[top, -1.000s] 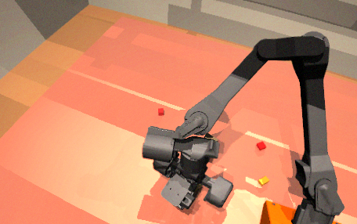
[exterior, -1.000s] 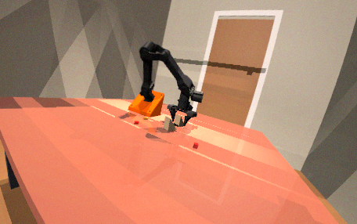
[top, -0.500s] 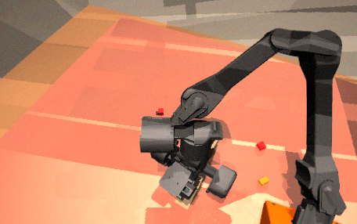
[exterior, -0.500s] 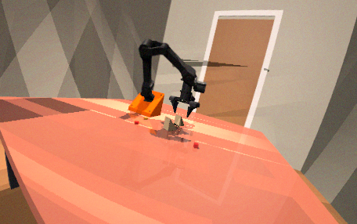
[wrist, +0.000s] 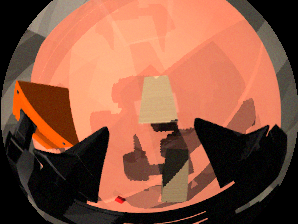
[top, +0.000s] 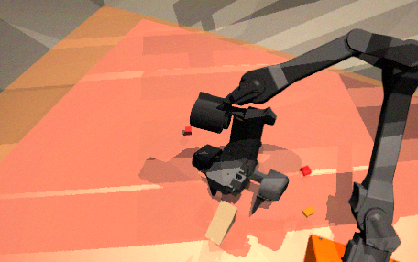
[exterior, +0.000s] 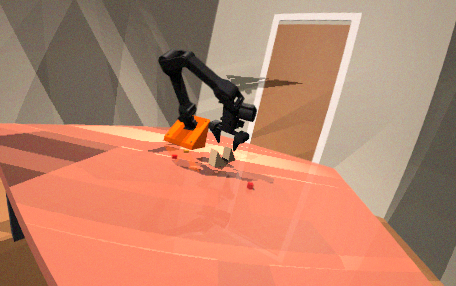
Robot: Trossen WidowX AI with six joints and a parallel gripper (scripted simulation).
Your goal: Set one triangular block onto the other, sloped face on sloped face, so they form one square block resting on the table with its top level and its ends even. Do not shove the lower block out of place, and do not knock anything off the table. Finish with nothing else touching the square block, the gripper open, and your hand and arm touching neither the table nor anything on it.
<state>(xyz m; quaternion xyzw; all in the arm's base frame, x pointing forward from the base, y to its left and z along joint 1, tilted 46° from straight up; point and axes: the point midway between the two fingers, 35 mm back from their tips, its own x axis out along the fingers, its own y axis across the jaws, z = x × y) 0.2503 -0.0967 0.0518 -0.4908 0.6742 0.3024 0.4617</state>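
Right now my gripper tip is 50 mm above the tan triangular block, 20 mm to the right of it and 10 mm short of it. The rest, counted from my gripper tip: small yellow cube (170 mm behind, 60 mm to the right, 60 mm below).
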